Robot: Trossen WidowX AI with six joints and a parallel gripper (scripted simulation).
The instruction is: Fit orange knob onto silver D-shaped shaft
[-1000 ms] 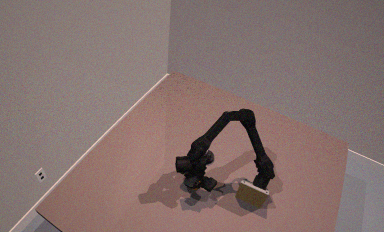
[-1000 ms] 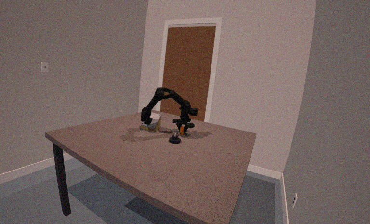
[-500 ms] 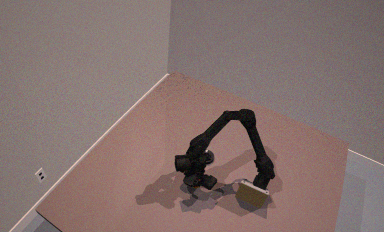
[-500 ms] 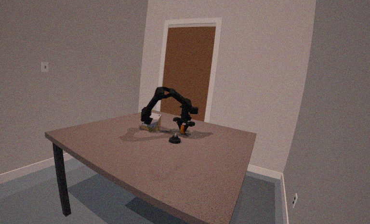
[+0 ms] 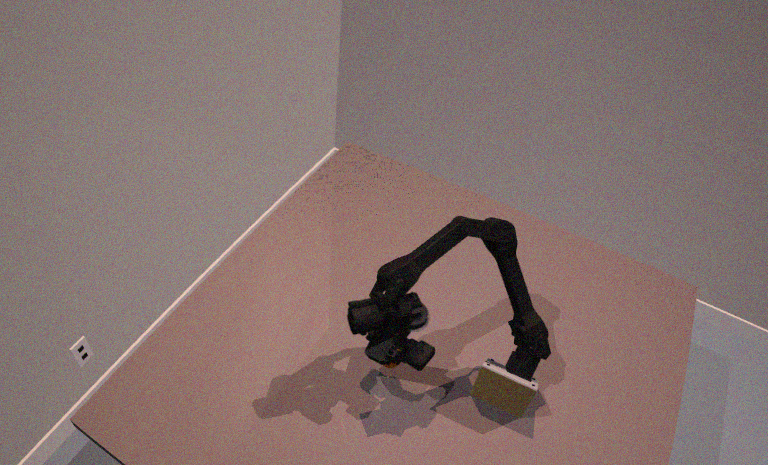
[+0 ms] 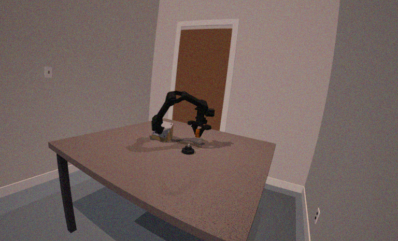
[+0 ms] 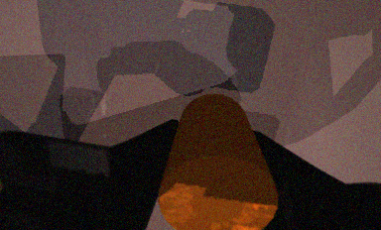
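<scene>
Now: gripper tip 3 cm short of the round pedestal, 19 cm to the left of it and 4 cm above it. Also, from my gripper tip: orange knob 3 cm above.
</scene>
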